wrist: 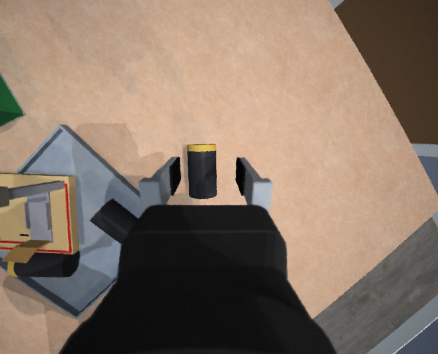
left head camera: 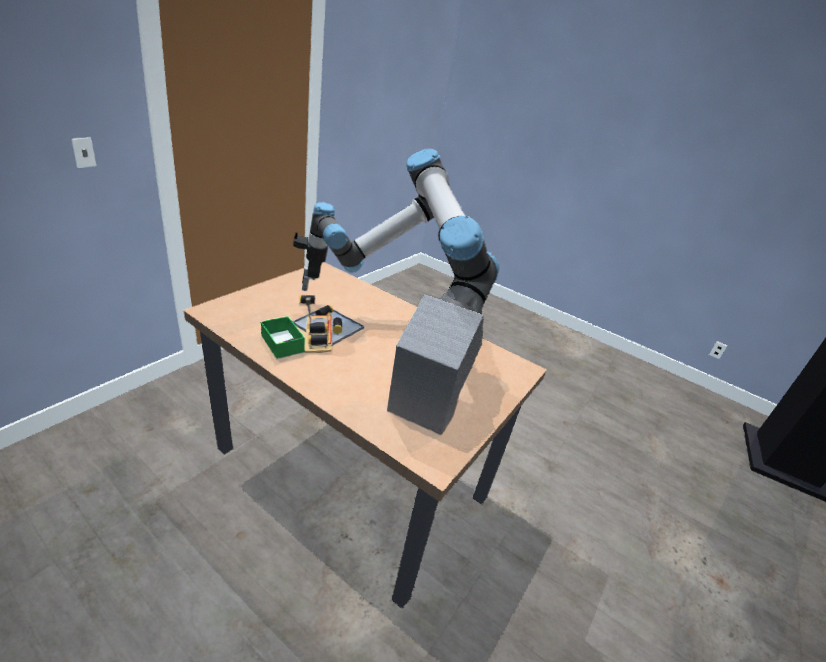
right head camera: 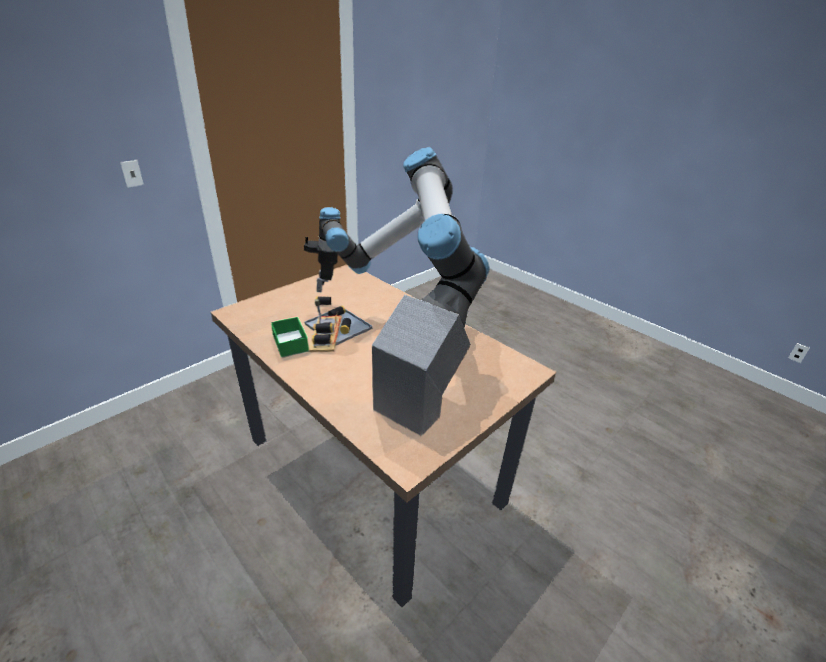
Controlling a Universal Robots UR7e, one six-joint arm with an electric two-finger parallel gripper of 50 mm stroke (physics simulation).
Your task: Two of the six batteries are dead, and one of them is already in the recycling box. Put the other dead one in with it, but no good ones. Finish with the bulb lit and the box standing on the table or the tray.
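Places are measured from the arm's base along level axes (x ahead, y left, z up), in millimetres.
Pixels of known places: gripper, fingertip midpoint: [wrist: 208, 168] [left head camera: 304, 286] [right head camera: 320, 288]; arm's base, origin of the base link: [left head camera: 454, 320] [right head camera: 438, 319].
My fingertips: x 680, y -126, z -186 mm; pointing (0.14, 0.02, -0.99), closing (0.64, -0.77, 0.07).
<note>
For each thing: its top centre in the pictures, then the offset to it from my fingertips. "spot": a spot on its surface instead. Level surfaces: height alone.
- black battery with a yellow end, middle of its top: [wrist: 202, 172] [left head camera: 307, 295] [right head camera: 323, 297] dx -11, dy -4, dz -38 mm
- tray's edge, surface spot: [wrist: 115, 220] [left head camera: 321, 308] [right head camera: 333, 309] spot: dx -116, dy +38, dz -38 mm
- green recycling box, middle of its top: [left head camera: 282, 329] [right head camera: 288, 329] dx -138, dy +271, dz -12 mm
- grey tray, middle of its top: [wrist: 67, 234] [left head camera: 328, 323] [right head camera: 338, 323] dx -183, dy +75, dz -60 mm
- wooden table's, its level: dz -72 mm
My gripper [left head camera: 305, 284] [right head camera: 319, 285] [wrist: 208, 168] is open and empty above a black battery with a yellow end [left head camera: 307, 299] [right head camera: 324, 300] [wrist: 202, 172]. This battery lies on the table past the tray's corner. The wooden holder [left head camera: 318, 348] [right head camera: 321, 348] [wrist: 60, 200] bears two visible batteries [left head camera: 317, 339] [right head camera: 321, 338]. Two more batteries lie on the tray: one beside the holder [left head camera: 337, 324] [right head camera: 345, 325] [wrist: 47, 266], another near the tray's edge [left head camera: 323, 310] [right head camera: 335, 311] [wrist: 115, 220]. The green recycling box [left head camera: 289, 348] [right head camera: 293, 347] [wrist: 7, 102] stands on the table; its contents and the bulb's state are unclear.
The grey tray [left head camera: 352, 327] [right head camera: 359, 326] [wrist: 95, 175] lies partly under the holder. A large grey block [left head camera: 420, 379] [right head camera: 399, 379] stands near the arm's base. The wooden table's [left head camera: 344, 386] [right head camera: 344, 386] [wrist: 300, 100] far edge shows at the right of the wrist view.
</note>
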